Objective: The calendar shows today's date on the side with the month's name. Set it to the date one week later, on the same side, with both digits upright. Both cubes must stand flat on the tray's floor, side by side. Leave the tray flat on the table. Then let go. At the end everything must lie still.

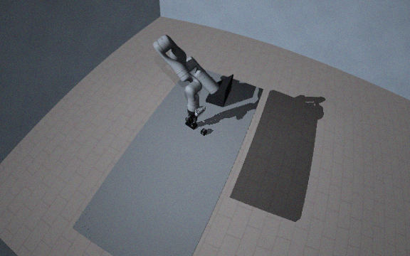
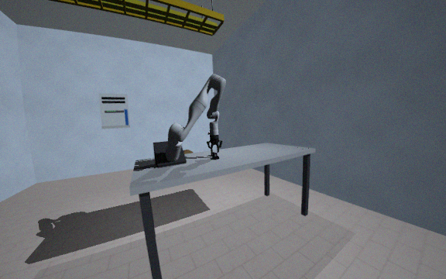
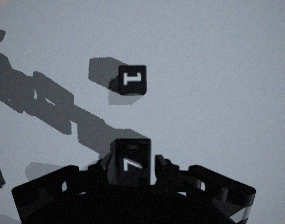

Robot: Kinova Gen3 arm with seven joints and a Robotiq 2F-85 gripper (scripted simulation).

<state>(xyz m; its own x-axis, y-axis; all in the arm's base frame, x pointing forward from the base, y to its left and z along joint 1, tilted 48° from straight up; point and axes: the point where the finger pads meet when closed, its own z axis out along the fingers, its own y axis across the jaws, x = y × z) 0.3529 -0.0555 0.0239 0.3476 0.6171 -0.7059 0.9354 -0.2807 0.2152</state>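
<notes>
Now: the dark calendar tray 50 mm below my hand, 20 mm to the right of it and 10 mm behind it.
</notes>
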